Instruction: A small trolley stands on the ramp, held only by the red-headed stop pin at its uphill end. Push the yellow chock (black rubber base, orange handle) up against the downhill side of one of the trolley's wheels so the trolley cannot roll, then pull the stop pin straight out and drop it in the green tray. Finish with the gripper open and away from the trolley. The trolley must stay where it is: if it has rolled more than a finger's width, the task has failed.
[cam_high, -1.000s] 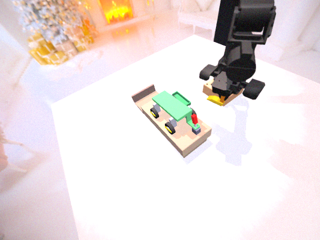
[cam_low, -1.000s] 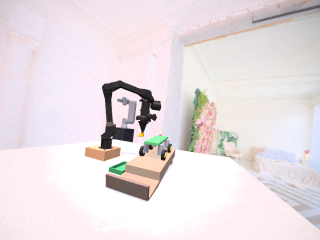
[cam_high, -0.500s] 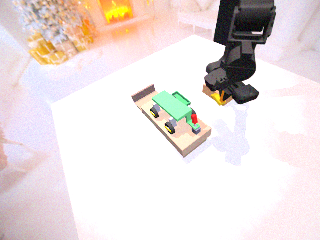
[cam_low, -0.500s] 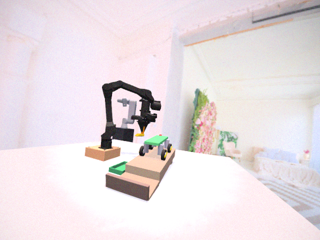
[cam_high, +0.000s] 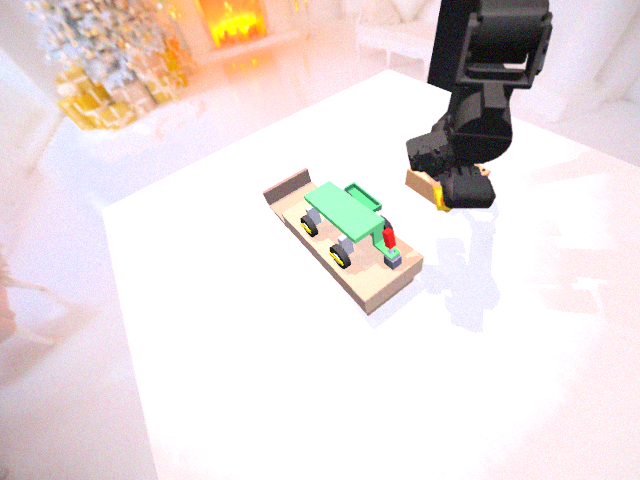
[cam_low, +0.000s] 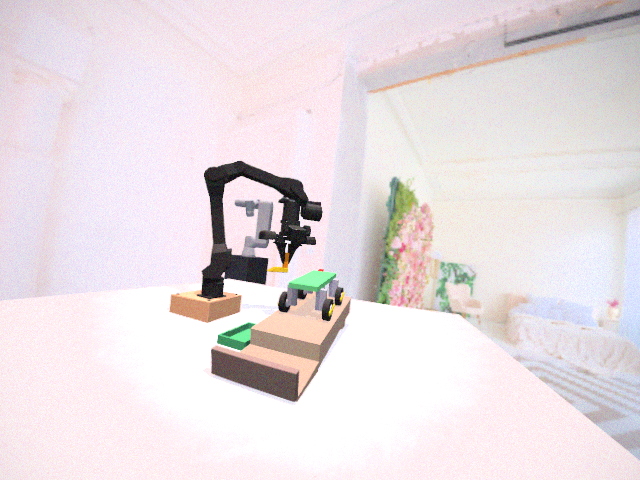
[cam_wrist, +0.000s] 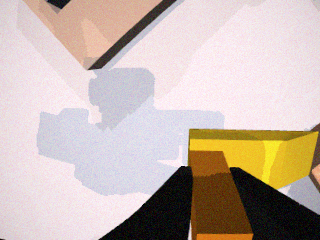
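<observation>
My gripper tip is 1 cm past the yellow chock, 2 cm to the left of it and 1 cm above it. The rest, counted from my gripper tip: red-headed stop pin 13 cm ahead, 2 cm to the left, 4 cm below; end wall 22 cm ahead, 36 cm to the right, 15 cm below; trolley 17 cm ahead, 9 cm to the right, 6 cm below.
</observation>
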